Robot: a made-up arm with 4 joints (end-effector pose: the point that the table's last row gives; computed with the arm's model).
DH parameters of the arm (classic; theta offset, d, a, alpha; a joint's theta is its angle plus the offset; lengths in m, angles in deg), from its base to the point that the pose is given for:
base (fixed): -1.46 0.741 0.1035 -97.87
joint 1: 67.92 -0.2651 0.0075 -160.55
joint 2: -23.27 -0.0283 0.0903 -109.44
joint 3: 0.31 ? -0.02 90
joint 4: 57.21 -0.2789 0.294 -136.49
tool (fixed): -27.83 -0.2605 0 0
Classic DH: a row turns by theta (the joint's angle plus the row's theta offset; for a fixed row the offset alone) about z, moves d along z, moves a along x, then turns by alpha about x.
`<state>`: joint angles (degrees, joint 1 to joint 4).
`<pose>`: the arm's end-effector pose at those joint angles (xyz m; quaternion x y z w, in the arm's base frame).
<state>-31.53 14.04 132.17 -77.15</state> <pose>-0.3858 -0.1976 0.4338 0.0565 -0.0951 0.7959 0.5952</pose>
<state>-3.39 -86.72 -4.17 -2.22</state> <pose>-0.2782 -0.1024 0.9189 -0.2162 0.6910 0.2587 0.6394</pose>
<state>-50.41 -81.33 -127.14 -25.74</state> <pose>-0.0933 -0.6349 0.8353 -0.9894 0.0682 -0.0498 0.1184</pose>
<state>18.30 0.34 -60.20 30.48</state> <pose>-0.0055 -0.3395 0.5356 -0.7983 -0.0645 -0.0359 0.5977</pose>
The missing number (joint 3, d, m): -0.319
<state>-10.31 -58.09 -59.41 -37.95</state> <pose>-0.4162 -0.4301 0.7554 -0.7090 0.5529 0.1990 0.3899</pose>
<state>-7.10 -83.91 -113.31 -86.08</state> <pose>-0.2289 -0.5327 1.2459 0.8116 -0.5286 -0.1335 0.2098</pose>
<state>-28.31 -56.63 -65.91 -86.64</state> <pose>-0.5415 -0.3921 0.8063 -0.6498 0.7416 0.0484 0.1592</pose>
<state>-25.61 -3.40 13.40 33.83</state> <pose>0.1637 -0.1136 0.5635 -0.2188 -0.2610 -0.2533 0.9054</pose>
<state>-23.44 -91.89 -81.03 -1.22</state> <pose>-0.2020 -0.4810 0.7313 -0.7562 0.2448 0.3623 0.4868</pose>
